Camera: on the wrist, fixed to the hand. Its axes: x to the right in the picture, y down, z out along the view.
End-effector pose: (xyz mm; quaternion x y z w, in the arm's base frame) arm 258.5 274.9 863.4 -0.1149 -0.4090 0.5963 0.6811
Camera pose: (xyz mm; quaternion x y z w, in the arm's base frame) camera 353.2 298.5 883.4 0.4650 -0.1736 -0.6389 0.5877
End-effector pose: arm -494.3 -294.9 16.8 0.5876 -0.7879 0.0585 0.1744
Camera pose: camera -417.4 -322.5 73.8 -0.8145 -0.5430 0.2042 0.0111
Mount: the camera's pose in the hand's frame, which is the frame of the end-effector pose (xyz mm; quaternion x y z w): 25.5 -74.7 -60.8 0.0194 -0.0817 -0.9958 0.0369
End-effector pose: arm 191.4 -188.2 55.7 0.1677 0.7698 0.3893 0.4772
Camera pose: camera 134.8 -246.7 -1.8 -0.7193 0.1640 -0.4895 0.4649
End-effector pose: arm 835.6 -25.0 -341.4 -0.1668 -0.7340 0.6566 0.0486
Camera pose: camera 815.8 34.3 -263.9 0.7793 -0.1844 0.0037 0.5989
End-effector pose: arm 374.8 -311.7 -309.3 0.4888 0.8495 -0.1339 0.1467
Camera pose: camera 290.4 -305.3 -256.7 0.8360 -0.5035 0.2074 0.0680
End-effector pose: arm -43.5 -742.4 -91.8 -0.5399 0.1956 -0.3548 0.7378
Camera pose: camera -90.5 -813.5 -40.2 0.2294 0.5976 0.7075 0.2996
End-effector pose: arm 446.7 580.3 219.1 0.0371 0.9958 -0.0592 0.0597
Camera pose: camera 408.4 515.5 284.4 -0.9939 0.0677 -0.0840 0.0239
